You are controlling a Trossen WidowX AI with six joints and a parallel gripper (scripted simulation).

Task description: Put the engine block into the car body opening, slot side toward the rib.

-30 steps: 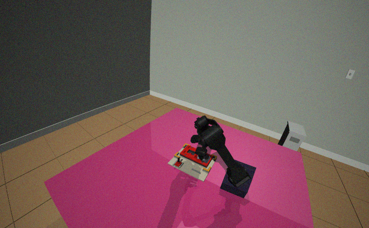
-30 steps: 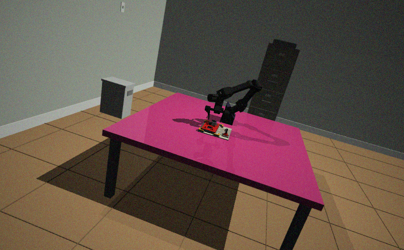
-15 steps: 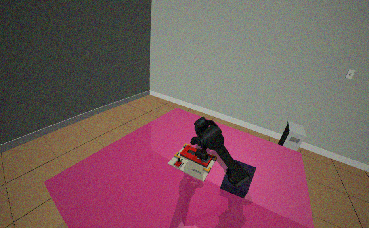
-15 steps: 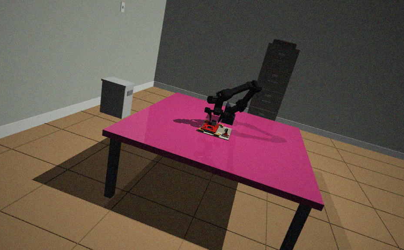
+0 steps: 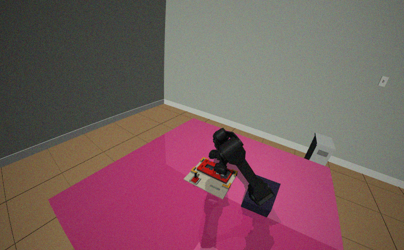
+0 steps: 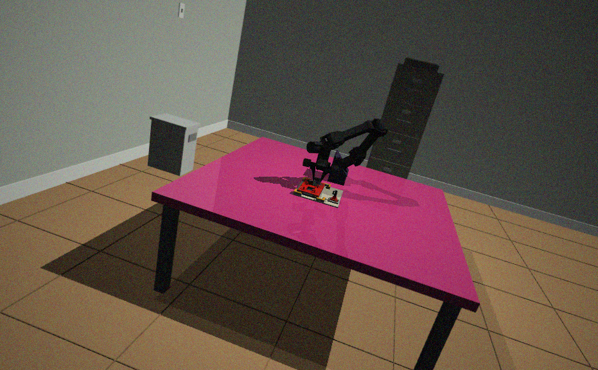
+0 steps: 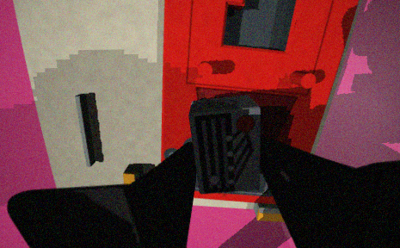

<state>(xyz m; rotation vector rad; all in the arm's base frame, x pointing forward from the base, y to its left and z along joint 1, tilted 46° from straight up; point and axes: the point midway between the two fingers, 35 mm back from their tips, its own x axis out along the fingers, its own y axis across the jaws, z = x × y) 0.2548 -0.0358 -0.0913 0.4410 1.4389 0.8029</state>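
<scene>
Right now my gripper tip is 10 cm short of the post, 12 cm to the right of it and 1 cm above it. The rest, counted from my gripper tip: grey engine block: 1 cm below.
</scene>
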